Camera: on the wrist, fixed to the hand. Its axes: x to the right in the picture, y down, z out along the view.
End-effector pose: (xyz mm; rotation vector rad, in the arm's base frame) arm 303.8 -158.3 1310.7 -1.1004 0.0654 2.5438
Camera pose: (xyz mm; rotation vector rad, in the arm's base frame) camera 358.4 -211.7 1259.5 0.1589 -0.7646 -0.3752
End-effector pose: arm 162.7 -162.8 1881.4 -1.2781 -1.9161 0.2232
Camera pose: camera 248.4 -180.8 1909.5 2.4581 -1.5684 -1.0190
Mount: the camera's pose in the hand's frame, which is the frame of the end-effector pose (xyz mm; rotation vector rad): -14.6 35.9 -83.4 -0.1178 0.2689 3.0555
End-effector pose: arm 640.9 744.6 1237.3 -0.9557 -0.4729 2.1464
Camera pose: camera 693.5 712.8 1168.9 0.6041 -0.7738 -0.7520
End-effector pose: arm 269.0 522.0 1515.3 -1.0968 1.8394 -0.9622
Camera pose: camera 188.2 565.4 1521.8 1.9057 1.3284 0.9532
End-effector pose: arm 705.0 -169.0 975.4 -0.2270 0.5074 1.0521
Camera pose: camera 643.8 -197.3 912.9 -0.3859 -0.4095 -2.0456
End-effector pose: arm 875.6 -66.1 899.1 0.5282 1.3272 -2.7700
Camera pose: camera 919.6 -27.3 828.3 1.0665 -0.2484 0.0244
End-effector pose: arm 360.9 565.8 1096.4 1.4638 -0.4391 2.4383
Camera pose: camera 286.8 564.0 1041.9 0.4527 1.1328 -0.4282
